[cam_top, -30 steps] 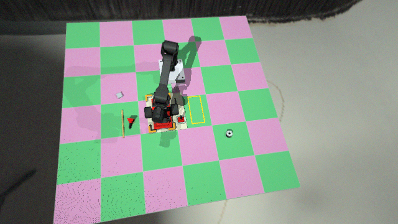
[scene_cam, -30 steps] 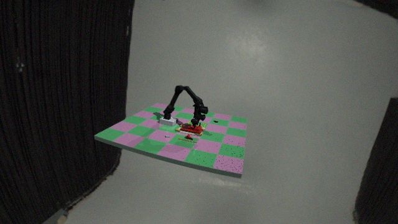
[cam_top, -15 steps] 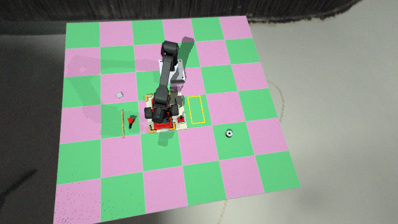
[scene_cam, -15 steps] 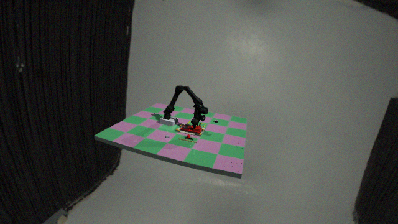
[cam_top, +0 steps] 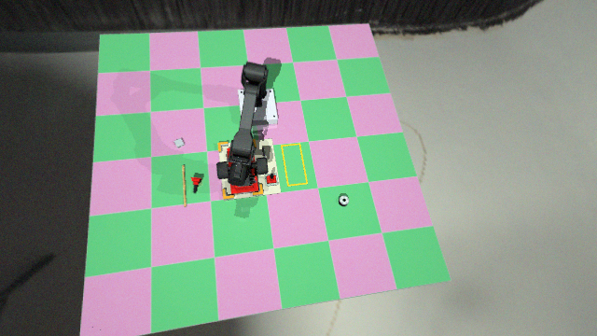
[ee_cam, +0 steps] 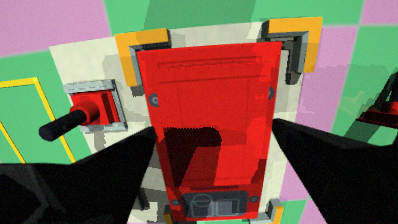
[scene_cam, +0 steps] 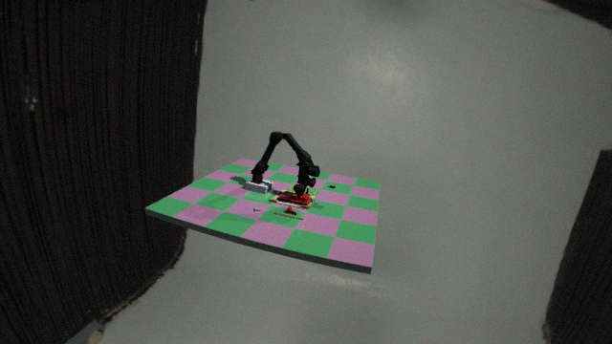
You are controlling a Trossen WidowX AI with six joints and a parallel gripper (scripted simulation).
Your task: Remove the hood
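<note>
My gripper tip is right at the red hood. Also, from my gripper tip: wooden stick (230 mm to the right, 40 mm below).
</note>
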